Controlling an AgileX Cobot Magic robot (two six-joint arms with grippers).
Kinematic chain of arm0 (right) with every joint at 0, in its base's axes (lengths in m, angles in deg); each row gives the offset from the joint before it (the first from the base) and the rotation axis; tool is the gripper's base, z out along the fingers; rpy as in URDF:
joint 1: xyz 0 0 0.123 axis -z
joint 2: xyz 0 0 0 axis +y
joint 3: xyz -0.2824 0 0.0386 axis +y
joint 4: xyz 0.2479 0 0.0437 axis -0.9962 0 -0.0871
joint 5: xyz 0 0 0 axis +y
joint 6: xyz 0.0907 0 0.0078 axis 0.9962 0 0.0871
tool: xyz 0 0 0 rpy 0 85 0
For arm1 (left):
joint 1: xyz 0 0 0.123 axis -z
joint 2: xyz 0 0 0 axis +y
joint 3: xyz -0.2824 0 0.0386 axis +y
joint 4: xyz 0.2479 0 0.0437 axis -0.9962 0 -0.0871
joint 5: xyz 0 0 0 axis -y
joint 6: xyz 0.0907 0 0.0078 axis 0.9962 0 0.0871
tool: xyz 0 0 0 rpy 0 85 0
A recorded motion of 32 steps. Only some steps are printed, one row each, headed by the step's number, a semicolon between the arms.
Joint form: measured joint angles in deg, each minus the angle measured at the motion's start. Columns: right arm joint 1, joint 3, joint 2, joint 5, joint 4, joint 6; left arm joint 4, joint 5, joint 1, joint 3, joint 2, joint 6.
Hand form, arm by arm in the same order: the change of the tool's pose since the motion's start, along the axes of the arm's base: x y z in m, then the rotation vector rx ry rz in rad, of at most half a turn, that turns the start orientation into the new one. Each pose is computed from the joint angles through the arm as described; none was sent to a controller.
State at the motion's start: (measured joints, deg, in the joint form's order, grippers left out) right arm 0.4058 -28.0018 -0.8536 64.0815 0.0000 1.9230; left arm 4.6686 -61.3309 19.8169 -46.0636 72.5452 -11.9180
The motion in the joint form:
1: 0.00 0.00 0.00 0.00 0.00 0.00; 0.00 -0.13 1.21 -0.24 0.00 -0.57
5: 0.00 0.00 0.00 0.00 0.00 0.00; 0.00 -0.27 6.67 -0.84 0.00 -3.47
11: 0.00 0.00 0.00 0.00 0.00 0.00; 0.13 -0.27 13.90 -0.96 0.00 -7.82
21: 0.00 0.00 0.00 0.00 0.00 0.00; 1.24 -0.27 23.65 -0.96 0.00 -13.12
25: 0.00 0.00 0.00 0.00 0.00 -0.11; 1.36 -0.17 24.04 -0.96 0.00 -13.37
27: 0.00 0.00 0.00 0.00 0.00 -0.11; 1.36 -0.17 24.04 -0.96 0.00 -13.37
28: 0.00 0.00 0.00 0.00 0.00 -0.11; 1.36 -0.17 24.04 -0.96 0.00 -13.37
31: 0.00 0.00 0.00 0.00 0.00 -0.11; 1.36 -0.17 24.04 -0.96 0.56 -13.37
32: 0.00 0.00 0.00 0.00 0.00 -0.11; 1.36 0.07 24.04 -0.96 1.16 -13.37
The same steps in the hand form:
1: 0.0000 0.0000 0.0000 0.0000 0.0000 0.0000; -0.0012 -0.0042 0.0010 -0.0017 -0.0007 -0.0114
5: 0.0000 0.0000 0.0000 0.0000 0.0000 0.0000; -0.0084 -0.0225 0.0037 -0.0096 -0.0020 -0.0569
11: 0.0000 0.0000 0.0000 0.0000 0.0000 0.0000; -0.0220 -0.0450 0.0042 -0.0191 0.0072 -0.1072
21: 0.0000 0.0000 0.0000 0.0000 0.0000 0.0000; -0.0458 -0.0729 0.0043 -0.0396 0.0321 -0.1791
25: 0.0000 0.0000 0.0000 -0.0017 0.0000 0.0010; -0.0468 -0.0741 0.0044 -0.0424 0.0326 -0.1807
27: 0.0000 0.0000 0.0000 -0.0017 0.0000 0.0010; -0.0468 -0.0741 0.0044 -0.0424 0.0326 -0.1807
28: 0.0000 0.0000 0.0000 -0.0017 0.0000 0.0010; -0.0468 -0.0741 0.0044 -0.0424 0.0326 -0.1807
31: 0.0000 0.0000 0.0000 -0.0017 0.0000 0.0010; -0.0460 -0.0750 0.0024 -0.0363 0.0403 -0.1805
32: 0.0000 0.0000 0.0000 -0.0017 0.0000 0.0010; -0.0448 -0.0761 0.0002 -0.0322 0.0451 -0.1799

